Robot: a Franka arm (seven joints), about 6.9 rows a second.
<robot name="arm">
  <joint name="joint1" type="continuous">
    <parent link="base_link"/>
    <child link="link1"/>
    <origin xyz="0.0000 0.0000 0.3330" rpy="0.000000 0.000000 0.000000"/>
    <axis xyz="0 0 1"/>
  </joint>
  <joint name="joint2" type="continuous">
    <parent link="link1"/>
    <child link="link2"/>
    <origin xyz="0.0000 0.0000 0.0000" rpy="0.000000 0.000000 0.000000"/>
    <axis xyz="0 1 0"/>
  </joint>
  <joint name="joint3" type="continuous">
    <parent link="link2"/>
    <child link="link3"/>
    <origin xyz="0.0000 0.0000 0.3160" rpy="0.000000 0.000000 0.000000"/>
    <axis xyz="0 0 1"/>
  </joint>
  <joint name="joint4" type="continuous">
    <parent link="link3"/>
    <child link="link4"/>
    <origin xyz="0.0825 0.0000 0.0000" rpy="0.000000 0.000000 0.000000"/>
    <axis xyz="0 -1 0"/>
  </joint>
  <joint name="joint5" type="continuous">
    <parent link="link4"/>
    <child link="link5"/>
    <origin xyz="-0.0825 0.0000 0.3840" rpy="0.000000 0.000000 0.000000"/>
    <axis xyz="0 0 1"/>
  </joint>
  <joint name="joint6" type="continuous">
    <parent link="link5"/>
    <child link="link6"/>
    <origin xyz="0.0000 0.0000 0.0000" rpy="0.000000 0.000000 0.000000"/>
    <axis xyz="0 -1 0"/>
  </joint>
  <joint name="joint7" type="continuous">
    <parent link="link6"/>
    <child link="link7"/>
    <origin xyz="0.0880 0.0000 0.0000" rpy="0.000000 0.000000 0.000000"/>
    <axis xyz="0 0 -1"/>
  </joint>
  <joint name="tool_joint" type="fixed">
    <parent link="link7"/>
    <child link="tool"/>
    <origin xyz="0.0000 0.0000 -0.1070" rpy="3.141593 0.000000 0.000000"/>
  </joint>
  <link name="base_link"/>
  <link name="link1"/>
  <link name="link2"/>
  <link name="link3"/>
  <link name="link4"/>
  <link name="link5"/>
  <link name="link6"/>
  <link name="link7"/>
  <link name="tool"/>
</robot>
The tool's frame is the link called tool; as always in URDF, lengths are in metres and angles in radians. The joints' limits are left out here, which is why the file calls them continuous.
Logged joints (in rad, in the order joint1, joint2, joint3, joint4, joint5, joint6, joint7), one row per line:
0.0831, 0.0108, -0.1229, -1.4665, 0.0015, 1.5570, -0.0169
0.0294, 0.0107, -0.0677, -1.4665, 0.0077, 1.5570, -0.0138
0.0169, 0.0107, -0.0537, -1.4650, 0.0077, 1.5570, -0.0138
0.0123, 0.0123, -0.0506, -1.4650, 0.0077, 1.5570, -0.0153
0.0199, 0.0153, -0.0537, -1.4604, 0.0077, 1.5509, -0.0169
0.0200, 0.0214, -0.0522, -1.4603, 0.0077, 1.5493, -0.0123
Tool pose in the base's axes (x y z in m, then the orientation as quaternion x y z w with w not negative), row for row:
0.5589, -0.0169, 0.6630, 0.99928, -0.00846, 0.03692, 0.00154
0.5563, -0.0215, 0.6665, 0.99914, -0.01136, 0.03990, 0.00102
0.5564, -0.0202, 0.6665, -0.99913, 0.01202, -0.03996, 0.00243
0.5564, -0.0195, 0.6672, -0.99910, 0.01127, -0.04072, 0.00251
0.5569, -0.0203, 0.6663, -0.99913, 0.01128, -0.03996, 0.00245
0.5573, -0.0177, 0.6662, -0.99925, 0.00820, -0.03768, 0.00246
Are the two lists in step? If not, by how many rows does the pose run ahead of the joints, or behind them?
The pose runs 1 row behind the joints: the pose in row i belongs to the joints in row i - 1.
